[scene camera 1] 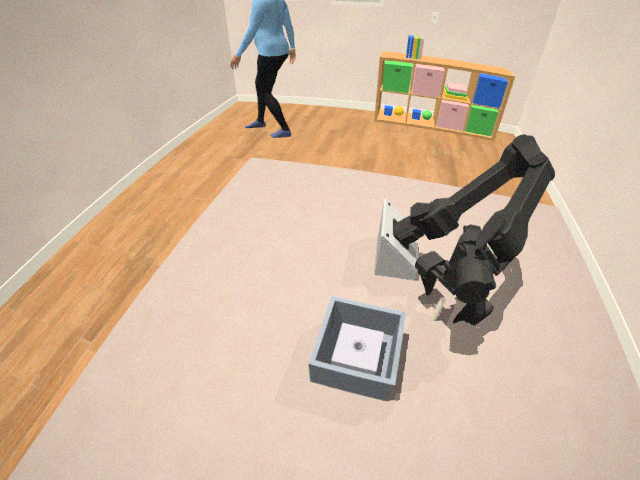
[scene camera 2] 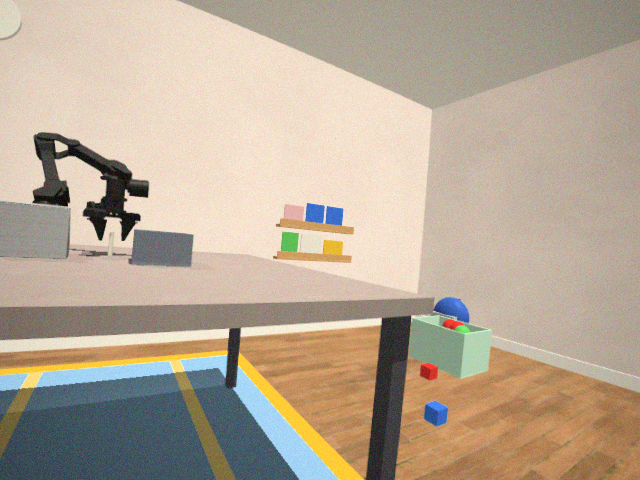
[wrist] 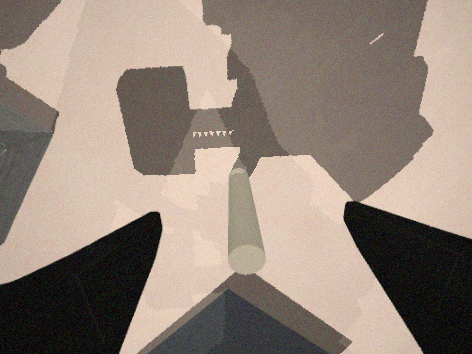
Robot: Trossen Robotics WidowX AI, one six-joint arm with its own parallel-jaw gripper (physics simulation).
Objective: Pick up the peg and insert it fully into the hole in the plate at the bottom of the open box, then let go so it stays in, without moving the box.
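Places are measured from the arm's base along level axes (x ahead, y left, z up), in metres.
Pixels of known places: gripper, between the fingertips: (scene camera 1: 441, 308) (scene camera 2: 112, 240) (wrist: 253, 215); arm's base, origin of its link: (scene camera 1: 400, 234) (scene camera 2: 42, 221).
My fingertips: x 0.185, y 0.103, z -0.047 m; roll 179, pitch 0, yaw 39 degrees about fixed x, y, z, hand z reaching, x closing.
Note:
Ahead of a thing's pixels: the offset from my fingertips to its top centre. "*": to the spot under its first point.
The pale cream peg {dy -0.004, dx -0.003, dz +0.029 m} (scene camera 1: 438, 308) (scene camera 2: 111, 243) (wrist: 244, 220) stands upright on the table, a little apart from the box. My gripper (scene camera 1: 447, 307) (scene camera 2: 112, 239) (wrist: 253, 215) is open and points down. In scene camera 2 its fingertips stand on either side of the peg's upper end, with gaps on both sides. The blue-grey open box {dy -0.184, dx +0.121, dz +0.047 m} (scene camera 1: 353, 379) (scene camera 2: 162, 248) (wrist: 225, 325) stands beside the peg. In scene camera 1 a white plate {dy -0.184, dx +0.121, dz +0.010 m} (scene camera 1: 343, 353) with a round hole {* dy -0.183, dx +0.112, dz -0.013 m} (scene camera 1: 358, 346) lies at the box's bottom. The box walls hide the plate in scene camera 2.
A grey slanted stand (scene camera 1: 392, 260) (scene camera 2: 36, 229) (wrist: 22, 175) is near the arm and the gripper, behind the box in scene camera 1. A narrow ledge runs inside the box beside the plate. A person (scene camera 1: 271, 36) and a shelf unit (scene camera 1: 444, 60) are beyond the table.

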